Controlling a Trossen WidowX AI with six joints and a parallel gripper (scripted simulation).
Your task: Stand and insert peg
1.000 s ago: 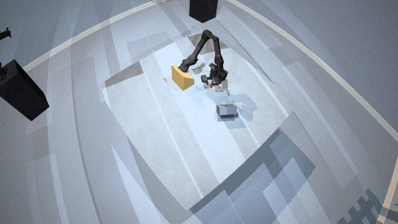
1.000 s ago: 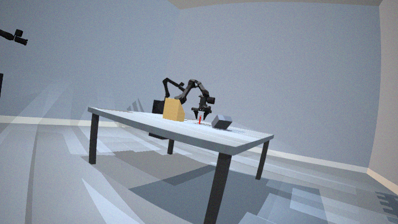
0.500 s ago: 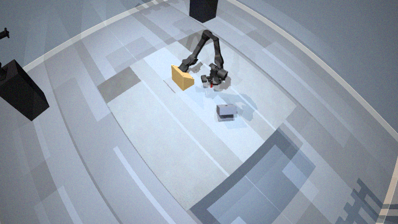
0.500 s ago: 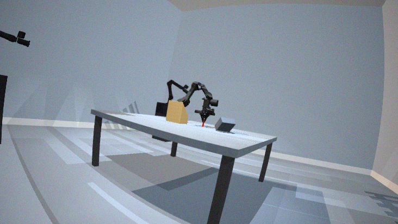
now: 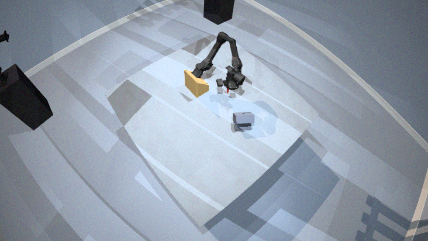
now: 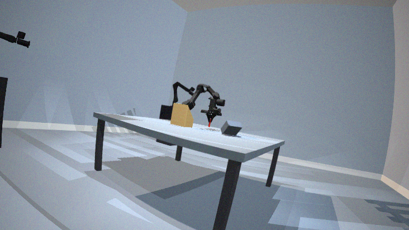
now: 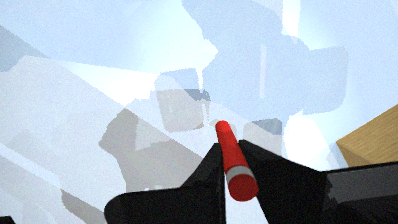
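The grey panel block lies 240 mm ahead of my gripper tip, 100 mm to the right of it and 10 mm below it. Also, from my gripper tip: red peg 20 mm above.
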